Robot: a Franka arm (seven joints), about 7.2 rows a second.
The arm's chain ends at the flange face. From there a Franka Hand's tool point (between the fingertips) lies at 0.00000 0.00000 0.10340 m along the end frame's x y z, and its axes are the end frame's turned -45 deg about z.
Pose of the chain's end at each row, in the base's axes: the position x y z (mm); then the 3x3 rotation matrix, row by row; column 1 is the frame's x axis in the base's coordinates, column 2 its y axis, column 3 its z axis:
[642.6 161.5 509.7], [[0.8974 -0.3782 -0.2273], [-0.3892 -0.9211 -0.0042], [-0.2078 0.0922 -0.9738]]
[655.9 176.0 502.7], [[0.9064 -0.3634 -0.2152], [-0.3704 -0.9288 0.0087], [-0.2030 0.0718 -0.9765]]
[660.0 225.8 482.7], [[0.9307 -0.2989 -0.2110], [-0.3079 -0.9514 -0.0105], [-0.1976 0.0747 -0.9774]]
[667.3 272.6 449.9], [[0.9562 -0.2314 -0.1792], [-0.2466 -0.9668 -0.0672], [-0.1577 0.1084 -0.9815]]
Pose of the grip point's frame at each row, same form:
[619.1 161.1 409.0], [[0.9020 0.3671 -0.2273], [0.3761 -0.9265 -0.0042], [-0.2121 -0.0817 -0.9738]]
[633.6 176.9 401.7], [[0.8979 0.3840 -0.2152], [0.3948 -0.9187 0.0087], [-0.1943 -0.0928 -0.9765]]
[638.2 224.7 381.6], [[0.8695 0.4468 -0.2110], [0.4550 -0.8905 -0.0105], [-0.1925 -0.0869 -0.9774]]
[648.8 265.7 348.4], [[0.8398 0.5125 -0.1792], [0.5093 -0.8580 -0.0672], [-0.1882 -0.0349 -0.9815]]

